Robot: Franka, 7 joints.
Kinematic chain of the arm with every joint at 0, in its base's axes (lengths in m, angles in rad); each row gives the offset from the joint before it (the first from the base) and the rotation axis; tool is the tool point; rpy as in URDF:
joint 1: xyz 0 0 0.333 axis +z
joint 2: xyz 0 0 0 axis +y
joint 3: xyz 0 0 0.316 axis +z
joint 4: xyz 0.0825 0 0 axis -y
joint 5: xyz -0.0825 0 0.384 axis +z
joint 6: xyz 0 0 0 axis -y
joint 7: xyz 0.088 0 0 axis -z
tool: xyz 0 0 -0.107 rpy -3.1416 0 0
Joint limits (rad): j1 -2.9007..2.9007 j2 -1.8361..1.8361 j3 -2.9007..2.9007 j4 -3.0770..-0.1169 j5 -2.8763..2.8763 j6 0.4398..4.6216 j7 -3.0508..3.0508
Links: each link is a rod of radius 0.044 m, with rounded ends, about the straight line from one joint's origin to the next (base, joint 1, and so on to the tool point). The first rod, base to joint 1, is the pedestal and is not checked.
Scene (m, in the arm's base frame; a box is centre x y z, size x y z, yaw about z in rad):
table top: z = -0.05
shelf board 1: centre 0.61 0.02 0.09 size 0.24 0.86 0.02 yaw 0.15
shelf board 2: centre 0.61 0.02 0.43 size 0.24 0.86 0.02 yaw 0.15
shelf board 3: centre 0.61 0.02 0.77 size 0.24 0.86 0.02 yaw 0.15
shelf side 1: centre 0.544 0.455 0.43 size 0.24 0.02 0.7 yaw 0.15
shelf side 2: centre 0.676 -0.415 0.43 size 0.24 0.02 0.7 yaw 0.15
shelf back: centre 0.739 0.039 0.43 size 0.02 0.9 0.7 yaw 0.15
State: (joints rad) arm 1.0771 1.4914 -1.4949 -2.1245 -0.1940 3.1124 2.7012
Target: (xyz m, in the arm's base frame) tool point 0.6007 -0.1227 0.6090
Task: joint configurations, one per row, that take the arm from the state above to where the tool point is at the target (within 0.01 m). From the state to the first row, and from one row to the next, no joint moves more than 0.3 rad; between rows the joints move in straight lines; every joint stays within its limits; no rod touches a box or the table.
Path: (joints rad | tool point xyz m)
1: 1.2103 1.4824 -1.5057 -2.3548 -0.2014 3.0997 2.7012 | 0.5421 -0.1110 0.2882
2: 1.3435 1.4734 -1.5165 -2.5850 -0.2088 3.0870 2.7012 | 0.4652 -0.1226 0.2882
3: 1.4767 1.4644 -1.5273 -2.8153 -0.2163 3.0743 2.7012 | 0.3823 -0.1351 0.2878
4: 1.4011 1.4643 -1.7405 -2.7155 -0.1782 3.0720 2.7012 | 0.4122 -0.1473 0.3847
5: 1.3254 1.4641 -1.9537 -2.6157 -0.1402 3.0698 2.7012 | 0.4165 -0.1560 0.4945
6: 1.2497 1.4640 -2.1669 -2.5159 -0.1022 3.0675 2.7012 | 0.3940 -0.1540 0.6090
7: 1.1194 1.3718 -2.0461 -2.2244 -0.1153 3.0906 2.7012 | 0.5047 -0.1424 0.6117
8: 0.9890 1.2797 -1.9252 -1.9328 -0.1285 3.1136 2.7012 | 0.6007 -0.1227 0.6090

